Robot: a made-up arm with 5 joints. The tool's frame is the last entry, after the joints. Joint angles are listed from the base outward. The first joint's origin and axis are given. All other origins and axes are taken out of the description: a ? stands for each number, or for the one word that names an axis. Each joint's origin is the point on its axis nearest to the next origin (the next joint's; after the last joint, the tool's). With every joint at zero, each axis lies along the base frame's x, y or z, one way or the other. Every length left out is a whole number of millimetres.
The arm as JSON. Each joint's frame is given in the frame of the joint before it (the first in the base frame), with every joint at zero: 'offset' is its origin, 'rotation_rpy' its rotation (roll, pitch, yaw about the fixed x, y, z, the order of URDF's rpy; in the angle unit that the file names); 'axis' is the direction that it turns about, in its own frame. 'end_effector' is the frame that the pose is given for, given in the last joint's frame.
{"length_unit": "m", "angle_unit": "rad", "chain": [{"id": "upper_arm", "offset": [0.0, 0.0, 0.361], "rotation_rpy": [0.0, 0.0, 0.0], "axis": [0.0, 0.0, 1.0]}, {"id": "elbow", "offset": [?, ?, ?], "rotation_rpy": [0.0, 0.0, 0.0], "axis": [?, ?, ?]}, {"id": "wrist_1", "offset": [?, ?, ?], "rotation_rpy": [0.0, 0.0, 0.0], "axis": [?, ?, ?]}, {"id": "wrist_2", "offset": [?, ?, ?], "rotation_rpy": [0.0, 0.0, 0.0], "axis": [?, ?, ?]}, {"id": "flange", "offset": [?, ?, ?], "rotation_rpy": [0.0, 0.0, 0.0], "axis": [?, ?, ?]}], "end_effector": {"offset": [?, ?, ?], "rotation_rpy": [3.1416, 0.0, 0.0]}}
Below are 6 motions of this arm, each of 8 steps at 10 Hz.
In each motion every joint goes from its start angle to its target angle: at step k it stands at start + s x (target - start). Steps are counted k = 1, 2, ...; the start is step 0. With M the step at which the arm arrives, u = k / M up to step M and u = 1 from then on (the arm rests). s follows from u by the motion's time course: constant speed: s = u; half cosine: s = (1 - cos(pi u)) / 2; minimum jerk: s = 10 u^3 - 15 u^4 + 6 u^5.
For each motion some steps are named. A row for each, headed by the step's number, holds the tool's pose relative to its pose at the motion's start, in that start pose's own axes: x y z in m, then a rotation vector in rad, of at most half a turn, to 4 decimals.
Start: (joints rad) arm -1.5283 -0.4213 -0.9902 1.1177 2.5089
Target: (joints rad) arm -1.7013 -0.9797 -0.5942 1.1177 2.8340
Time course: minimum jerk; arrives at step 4
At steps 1, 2, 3, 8:
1: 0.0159 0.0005 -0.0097 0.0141 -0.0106 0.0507
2: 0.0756 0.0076 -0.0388 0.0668 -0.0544 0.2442
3: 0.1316 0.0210 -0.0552 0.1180 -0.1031 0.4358
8: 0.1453 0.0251 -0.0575 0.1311 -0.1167 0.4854

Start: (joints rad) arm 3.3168 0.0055 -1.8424 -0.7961 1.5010
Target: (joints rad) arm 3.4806 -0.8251 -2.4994 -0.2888 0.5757
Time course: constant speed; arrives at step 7
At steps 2, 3, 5, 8:
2: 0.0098 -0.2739 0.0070 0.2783 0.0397 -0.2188
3: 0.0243 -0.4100 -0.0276 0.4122 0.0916 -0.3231
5: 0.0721 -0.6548 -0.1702 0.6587 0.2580 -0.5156
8: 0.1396 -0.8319 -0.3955 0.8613 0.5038 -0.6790

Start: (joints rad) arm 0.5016 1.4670 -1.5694 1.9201 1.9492
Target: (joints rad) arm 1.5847 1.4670 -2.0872 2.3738 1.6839
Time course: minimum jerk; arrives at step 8
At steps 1, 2, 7, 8:
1: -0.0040 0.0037 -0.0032 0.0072 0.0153 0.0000
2: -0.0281 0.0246 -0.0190 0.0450 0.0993 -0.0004
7: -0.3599 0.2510 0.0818 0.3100 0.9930 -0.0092
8: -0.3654 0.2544 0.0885 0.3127 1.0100 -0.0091

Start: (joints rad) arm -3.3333 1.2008 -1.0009 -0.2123 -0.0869
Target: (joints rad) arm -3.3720 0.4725 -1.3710 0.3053 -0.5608
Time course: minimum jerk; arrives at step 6
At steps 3, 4, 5, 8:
3: 0.2312 0.0323 -0.2019 -0.0623 0.2842 -0.2161
4: 0.3159 0.0493 -0.3698 -0.1320 0.4419 -0.3379
5: 0.3437 0.0576 -0.4824 -0.1855 0.5329 -0.4088
8: 0.3470 0.0590 -0.5061 -0.1974 0.5510 -0.4230

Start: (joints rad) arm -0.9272 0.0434 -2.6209 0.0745 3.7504
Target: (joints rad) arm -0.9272 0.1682 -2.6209 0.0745 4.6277
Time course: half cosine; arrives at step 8
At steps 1, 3, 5, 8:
1: 0.0032 -0.0023 0.0016 0.0028 0.0039 0.0334
3: 0.0264 -0.0184 0.0128 0.0262 0.0284 0.2708
5: 0.0597 -0.0416 0.0269 0.0693 0.0536 0.6061
8: 0.0869 -0.0606 0.0368 0.1116 0.0644 0.8761

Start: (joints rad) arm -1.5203 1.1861 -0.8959 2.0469 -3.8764
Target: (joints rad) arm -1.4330 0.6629 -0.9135 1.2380 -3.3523
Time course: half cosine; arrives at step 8
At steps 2, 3, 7, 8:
2: 0.0091 0.0104 -0.0297 0.1345 -0.1452 0.0844
3: 0.0230 0.0268 -0.0638 0.2720 -0.3170 0.1738
7: 0.1229 0.1522 -0.1840 0.6883 -1.1186 0.4410
8: 0.1307 0.1624 -0.1887 0.7050 -1.1701 0.4496

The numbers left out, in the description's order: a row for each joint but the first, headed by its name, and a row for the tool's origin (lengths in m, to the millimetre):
elbow: xyz 0.0 0.0 0.0, axis 0.0 1.0 0.0
wrist_1: xyz 0.054 0.0 0.286, axis 0.0 1.0 0.0
wrist_2: xyz 0.101 0.0 -0.446, axis 0.0 1.0 0.0
flange: xyz 0.098 0.0 -0.125, axis 0.0 0.0 -1.0
tool: xyz 0.0 0.0 0.0

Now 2 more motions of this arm.
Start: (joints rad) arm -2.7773 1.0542 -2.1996 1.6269 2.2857
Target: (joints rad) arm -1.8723 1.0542 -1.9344 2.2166 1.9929
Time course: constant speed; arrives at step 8
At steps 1, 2, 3, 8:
1: -0.0532 0.0648 0.0265 -0.0449 0.1128 -0.1339
2: -0.0960 0.1329 0.0557 -0.0869 0.2318 -0.2614
3: -0.1283 0.2027 0.0870 -0.1261 0.3569 -0.3815
8: -0.1450 0.5344 0.2541 -0.2787 1.0656 -0.8354

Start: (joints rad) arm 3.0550 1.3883 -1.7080 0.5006 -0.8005
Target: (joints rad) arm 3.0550 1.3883 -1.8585 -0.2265 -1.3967
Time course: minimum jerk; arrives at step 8
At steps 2, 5, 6, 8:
2: 0.0113 0.0117 -0.0142 -0.0671 0.0612 -0.0617
5: 0.0631 0.0650 -0.1176 -0.5450 0.3373 -0.4174
6: 0.0718 0.0740 -0.1500 -0.6972 0.3837 -0.5064
8: 0.0757 0.0780 -0.1698 -0.7926 0.4048 -0.5570

